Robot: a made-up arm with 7 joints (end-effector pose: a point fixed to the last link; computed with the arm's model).
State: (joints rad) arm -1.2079 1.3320 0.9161 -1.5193 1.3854 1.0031 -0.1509
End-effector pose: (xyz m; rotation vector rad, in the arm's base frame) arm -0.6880 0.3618 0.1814 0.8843 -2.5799 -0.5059
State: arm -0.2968 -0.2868 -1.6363 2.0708 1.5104 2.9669 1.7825
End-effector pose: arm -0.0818 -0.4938 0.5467 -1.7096 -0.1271 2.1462
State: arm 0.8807 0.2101 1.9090 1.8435 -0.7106 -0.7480 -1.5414
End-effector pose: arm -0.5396 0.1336 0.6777 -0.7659 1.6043 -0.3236
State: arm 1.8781 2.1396 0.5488 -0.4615 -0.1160 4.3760 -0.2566
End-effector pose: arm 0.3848 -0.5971 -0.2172 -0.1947 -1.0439 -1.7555
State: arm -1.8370 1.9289 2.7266 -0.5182 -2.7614 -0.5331 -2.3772
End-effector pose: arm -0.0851 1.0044 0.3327 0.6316 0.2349 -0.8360
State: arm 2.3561 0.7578 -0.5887 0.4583 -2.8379 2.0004 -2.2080
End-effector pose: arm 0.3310 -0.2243 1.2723 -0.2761 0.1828 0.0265
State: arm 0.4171 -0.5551 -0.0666 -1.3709 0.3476 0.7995 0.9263
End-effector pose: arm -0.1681 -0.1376 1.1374 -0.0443 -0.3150 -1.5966
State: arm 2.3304 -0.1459 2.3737 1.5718 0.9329 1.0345 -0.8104
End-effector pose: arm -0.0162 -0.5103 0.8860 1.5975 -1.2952 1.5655
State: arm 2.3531 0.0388 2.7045 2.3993 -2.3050 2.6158 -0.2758
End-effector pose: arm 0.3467 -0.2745 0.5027 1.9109 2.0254 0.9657
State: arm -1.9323 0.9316 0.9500 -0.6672 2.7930 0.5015 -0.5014
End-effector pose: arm 0.0863 0.9660 0.7009 -1.1105 -2.1371 -0.4137
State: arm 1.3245 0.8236 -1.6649 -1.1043 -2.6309 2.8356 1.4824
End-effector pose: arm -0.3992 -0.2233 0.9636 0.3521 -0.2066 1.3834
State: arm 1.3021 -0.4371 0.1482 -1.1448 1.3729 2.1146 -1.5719
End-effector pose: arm 0.1135 -0.1245 1.2017 0.1525 1.1031 -1.5650
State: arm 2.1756 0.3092 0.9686 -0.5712 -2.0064 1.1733 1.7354
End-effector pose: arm 0.5626 -0.3281 1.1340 -0.2201 0.8574 -0.0227
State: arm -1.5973 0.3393 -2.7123 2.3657 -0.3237 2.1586 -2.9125
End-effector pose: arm -0.2698 0.4538 0.4023 -2.0638 1.3006 1.3637
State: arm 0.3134 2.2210 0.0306 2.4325 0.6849 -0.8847 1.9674
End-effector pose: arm -0.1601 -0.0722 0.7005 -2.2854 1.2934 0.0788
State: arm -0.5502 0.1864 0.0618 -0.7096 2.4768 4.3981 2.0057
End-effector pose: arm -0.3687 0.3247 1.1325 2.1862 -0.1213 1.1389
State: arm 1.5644 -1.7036 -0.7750 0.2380 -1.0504 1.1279 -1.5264
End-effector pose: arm 0.0468 1.0156 0.1787 -1.0596 1.3828 0.4558
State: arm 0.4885 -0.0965 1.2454 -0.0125 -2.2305 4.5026 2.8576
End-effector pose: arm 0.0616 -0.1518 1.3609 -0.3153 -2.8466 -0.0547
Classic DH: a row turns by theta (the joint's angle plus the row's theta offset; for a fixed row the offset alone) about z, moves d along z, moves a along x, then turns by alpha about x. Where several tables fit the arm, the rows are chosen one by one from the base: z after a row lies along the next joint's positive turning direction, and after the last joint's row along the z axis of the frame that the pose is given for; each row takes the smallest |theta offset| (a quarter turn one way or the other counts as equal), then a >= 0, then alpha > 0; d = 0 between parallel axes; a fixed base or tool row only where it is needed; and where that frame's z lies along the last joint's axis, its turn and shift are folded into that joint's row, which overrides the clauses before.
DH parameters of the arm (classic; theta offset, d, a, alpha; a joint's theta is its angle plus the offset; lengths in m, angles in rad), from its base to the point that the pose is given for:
joint 1: 0 0.3964 0 1.5708
joint 2: 0 0.0754 0 -1.5708
joint 3: 0 0.44 0.0251 -1.5708
joint 4: 0 0.0746 -0.0295 1.5708
joint 5: 0 0.5434 0 1.5708
joint 6: 1.5708 0.0855 0.068 1.5708
joint 7: 0 0.0093 0 0

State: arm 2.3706 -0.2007 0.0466 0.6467 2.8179 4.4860 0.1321
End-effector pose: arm -0.4030 0.2328 1.2152 2.4857 -1.6055 0.9708
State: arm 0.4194 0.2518 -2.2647 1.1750 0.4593 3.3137 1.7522
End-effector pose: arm -0.2278 -0.5768 0.9157 -0.7972 0.7994 2.7974
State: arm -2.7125 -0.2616 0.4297 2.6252 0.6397 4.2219 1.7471
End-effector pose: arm -0.1302 -0.1148 0.3206 -0.4836 -0.0750 1.9678
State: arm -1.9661 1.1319 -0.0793 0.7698 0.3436 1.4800 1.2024
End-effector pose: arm 0.1263 0.6479 1.1030 0.0204 0.3807 2.6496
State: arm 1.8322 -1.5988 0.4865 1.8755 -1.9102 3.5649 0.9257
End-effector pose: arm -0.3348 0.3205 -0.0311 -0.2008 -0.6264 1.6139
